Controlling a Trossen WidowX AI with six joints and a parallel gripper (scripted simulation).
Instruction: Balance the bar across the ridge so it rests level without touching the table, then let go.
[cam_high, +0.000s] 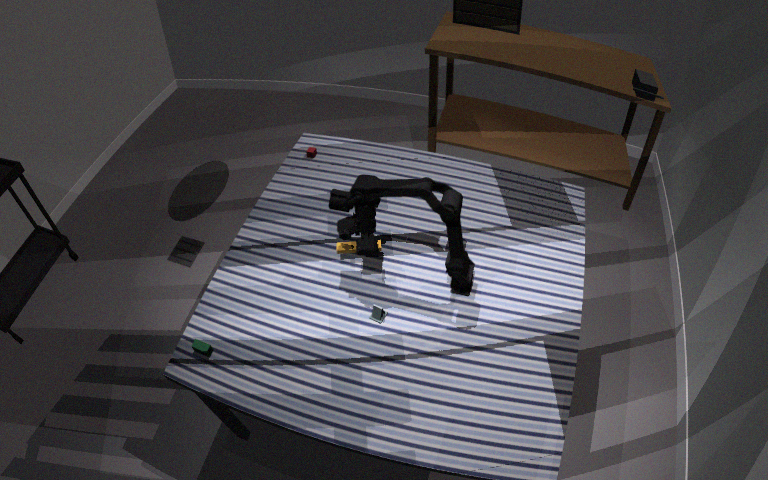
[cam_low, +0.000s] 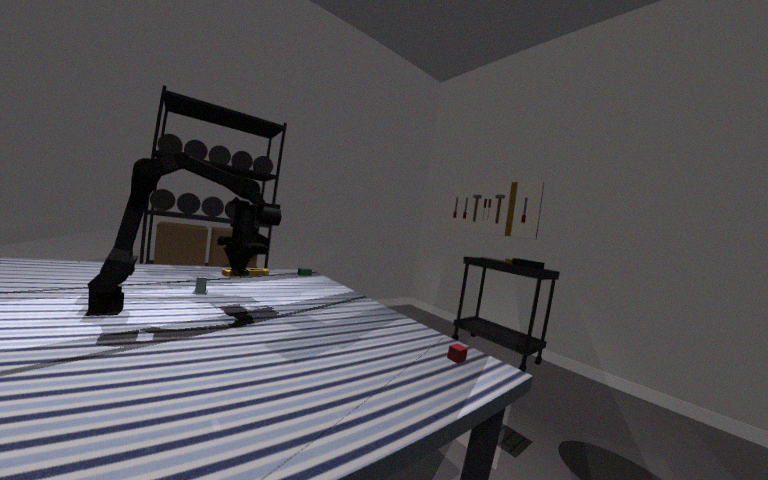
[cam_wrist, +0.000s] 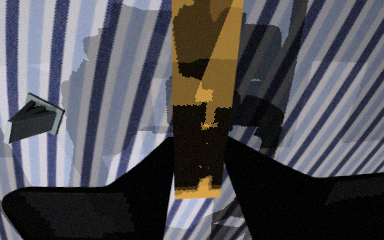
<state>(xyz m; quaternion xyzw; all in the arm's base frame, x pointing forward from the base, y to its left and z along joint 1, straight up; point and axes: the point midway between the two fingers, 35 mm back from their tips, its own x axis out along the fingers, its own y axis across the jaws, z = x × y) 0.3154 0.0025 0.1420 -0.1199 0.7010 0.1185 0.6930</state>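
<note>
Now: gripper tip 30 mm short of the orange-yellow bar and 10 mm to the right of it. Also, from my gripper tip: red cube: 420 mm ahead, 500 mm to the right, 90 mm below; then green block: 420 mm ahead, 500 mm to the left, 90 mm below.
</note>
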